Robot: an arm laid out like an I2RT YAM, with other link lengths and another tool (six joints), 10 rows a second.
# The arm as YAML. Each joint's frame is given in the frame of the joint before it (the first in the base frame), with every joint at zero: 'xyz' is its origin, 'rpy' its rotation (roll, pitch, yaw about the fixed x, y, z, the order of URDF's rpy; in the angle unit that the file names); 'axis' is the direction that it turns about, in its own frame. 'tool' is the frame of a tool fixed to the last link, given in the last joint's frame.
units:
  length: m
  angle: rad
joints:
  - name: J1
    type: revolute
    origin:
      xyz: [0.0, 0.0, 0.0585]
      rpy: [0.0, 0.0, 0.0]
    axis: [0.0, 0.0, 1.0]
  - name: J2
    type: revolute
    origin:
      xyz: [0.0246, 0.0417, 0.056]
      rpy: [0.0, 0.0, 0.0]
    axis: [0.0, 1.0, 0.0]
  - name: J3
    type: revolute
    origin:
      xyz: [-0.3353, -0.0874, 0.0]
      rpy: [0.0, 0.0, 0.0]
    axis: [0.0, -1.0, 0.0]
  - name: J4
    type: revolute
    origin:
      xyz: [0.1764, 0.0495, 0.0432]
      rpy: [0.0, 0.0, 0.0]
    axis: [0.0, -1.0, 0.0]
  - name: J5
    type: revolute
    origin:
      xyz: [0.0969, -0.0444, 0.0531]
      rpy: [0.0, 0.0, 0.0]
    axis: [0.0, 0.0, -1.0]
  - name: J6
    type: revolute
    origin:
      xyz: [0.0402, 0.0, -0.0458]
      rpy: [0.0, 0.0, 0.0]
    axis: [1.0, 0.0, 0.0]
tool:
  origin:
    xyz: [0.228, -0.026, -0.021]
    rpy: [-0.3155, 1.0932, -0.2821]
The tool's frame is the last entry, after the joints.
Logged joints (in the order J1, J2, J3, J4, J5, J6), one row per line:
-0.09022 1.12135 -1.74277 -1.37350 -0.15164 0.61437
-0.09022 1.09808 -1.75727 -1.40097 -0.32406 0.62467
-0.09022 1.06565 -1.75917 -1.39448 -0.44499 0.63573
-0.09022 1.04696 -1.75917 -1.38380 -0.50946 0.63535
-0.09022 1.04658 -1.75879 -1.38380 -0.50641 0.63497
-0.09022 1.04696 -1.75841 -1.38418 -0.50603 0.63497
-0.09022 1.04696 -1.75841 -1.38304 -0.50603 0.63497
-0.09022 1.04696 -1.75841 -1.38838 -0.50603 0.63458
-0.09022 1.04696 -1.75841 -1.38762 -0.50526 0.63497
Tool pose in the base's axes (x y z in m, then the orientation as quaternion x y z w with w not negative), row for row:
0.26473 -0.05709 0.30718 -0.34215 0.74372 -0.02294 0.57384
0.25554 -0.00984 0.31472 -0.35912 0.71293 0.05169 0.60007
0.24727 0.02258 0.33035 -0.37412 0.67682 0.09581 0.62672
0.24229 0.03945 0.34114 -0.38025 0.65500 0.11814 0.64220
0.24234 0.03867 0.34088 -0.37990 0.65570 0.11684 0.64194
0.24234 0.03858 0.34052 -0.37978 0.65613 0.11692 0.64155
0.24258 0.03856 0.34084 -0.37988 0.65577 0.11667 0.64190
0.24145 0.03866 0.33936 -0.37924 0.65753 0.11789 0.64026
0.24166 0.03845 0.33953 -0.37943 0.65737 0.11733 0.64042
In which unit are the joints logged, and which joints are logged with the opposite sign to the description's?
The joints are logged in radians. Opposite sign: J3, J6.
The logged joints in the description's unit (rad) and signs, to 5 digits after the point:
-0.09022 1.12135 1.74277 -1.37350 -0.15164 -0.61437
-0.09022 1.09808 1.75727 -1.40097 -0.32406 -0.62467
-0.09022 1.06565 1.75917 -1.39448 -0.44499 -0.63573
-0.09022 1.04696 1.75917 -1.38380 -0.50946 -0.63535
-0.09022 1.04658 1.75879 -1.38380 -0.50641 -0.63497
-0.09022 1.04696 1.75841 -1.38418 -0.50603 -0.63497
-0.09022 1.04696 1.75841 -1.38304 -0.50603 -0.63497
-0.09022 1.04696 1.75841 -1.38838 -0.50603 -0.63458
-0.09022 1.04696 1.75841 -1.38762 -0.50526 -0.63497

